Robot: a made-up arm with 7 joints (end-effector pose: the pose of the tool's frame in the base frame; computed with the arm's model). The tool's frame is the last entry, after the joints. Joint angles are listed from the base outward.
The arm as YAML. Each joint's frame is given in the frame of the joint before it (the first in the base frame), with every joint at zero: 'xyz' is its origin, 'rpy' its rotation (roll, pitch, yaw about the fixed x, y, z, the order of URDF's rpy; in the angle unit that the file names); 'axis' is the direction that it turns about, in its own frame. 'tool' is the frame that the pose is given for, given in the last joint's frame.
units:
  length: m
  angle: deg
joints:
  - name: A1
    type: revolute
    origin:
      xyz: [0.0, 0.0, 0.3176]
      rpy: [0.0, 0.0, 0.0]
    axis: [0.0, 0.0, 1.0]
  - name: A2
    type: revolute
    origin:
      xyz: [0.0, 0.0, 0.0]
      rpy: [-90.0, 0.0, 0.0]
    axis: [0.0, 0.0, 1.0]
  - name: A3
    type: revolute
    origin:
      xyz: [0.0, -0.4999, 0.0]
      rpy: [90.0, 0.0, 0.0]
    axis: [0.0, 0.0, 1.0]
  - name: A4
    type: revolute
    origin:
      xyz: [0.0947, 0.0, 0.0]
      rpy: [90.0, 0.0, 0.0]
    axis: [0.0, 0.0, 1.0]
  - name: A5
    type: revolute
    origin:
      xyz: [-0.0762, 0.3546, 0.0]
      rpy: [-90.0, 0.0, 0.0]
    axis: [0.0, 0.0, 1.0]
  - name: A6
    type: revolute
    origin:
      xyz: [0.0, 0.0, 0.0]
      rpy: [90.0, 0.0, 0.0]
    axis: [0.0, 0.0, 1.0]
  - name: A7
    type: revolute
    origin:
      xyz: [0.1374, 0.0, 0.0]
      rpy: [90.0, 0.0, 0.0]
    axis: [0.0, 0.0, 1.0]
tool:
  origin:
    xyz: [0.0, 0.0, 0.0]
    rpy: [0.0, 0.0, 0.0]
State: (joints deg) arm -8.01 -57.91 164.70 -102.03 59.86 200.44 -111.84
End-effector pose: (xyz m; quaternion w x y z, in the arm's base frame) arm -0.6505 0.3130 0.3009 0.0780 0.2867 -0.8830 -0.3633
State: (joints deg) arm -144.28 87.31 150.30 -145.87 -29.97 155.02 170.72
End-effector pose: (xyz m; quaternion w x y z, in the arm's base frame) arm -0.0883 -0.2890 0.7759 0.7127 -0.1518 0.6799 0.0820
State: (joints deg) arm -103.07 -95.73 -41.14 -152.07 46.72 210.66 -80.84
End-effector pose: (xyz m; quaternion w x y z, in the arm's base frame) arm -0.2208 0.4028 0.5040 0.7448 -0.0101 -0.5700 0.3468
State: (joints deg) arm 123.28 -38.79 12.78 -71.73 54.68 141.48 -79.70
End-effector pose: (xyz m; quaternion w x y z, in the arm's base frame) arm 0.0451 -0.1020 1.2161 0.6985 0.2238 -0.5112 -0.4480
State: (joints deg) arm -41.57 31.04 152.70 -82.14 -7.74 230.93 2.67
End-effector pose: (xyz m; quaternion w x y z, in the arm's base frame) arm 0.1731 0.0276 1.0610 0.8313 -0.0720 0.0107 -0.5511
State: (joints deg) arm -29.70 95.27 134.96 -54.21 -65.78 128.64 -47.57
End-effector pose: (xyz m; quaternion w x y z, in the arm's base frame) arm 0.8857 -0.2396 0.5781 0.3166 -0.6350 -0.3294 -0.6230
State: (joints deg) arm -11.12 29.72 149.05 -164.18 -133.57 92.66 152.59
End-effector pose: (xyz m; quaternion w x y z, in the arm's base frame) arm -0.1684 0.1852 0.4856 0.5966 -0.5052 -0.3625 -0.5074
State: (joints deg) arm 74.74 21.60 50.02 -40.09 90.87 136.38 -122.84
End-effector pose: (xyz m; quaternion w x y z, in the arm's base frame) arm -0.0236 0.6226 1.0414 0.7770 0.1183 -0.4270 -0.4472
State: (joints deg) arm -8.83 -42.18 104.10 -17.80 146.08 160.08 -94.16
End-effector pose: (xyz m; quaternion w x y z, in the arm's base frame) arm -0.5324 0.3428 0.9708 0.8632 0.0656 -0.4420 -0.2348
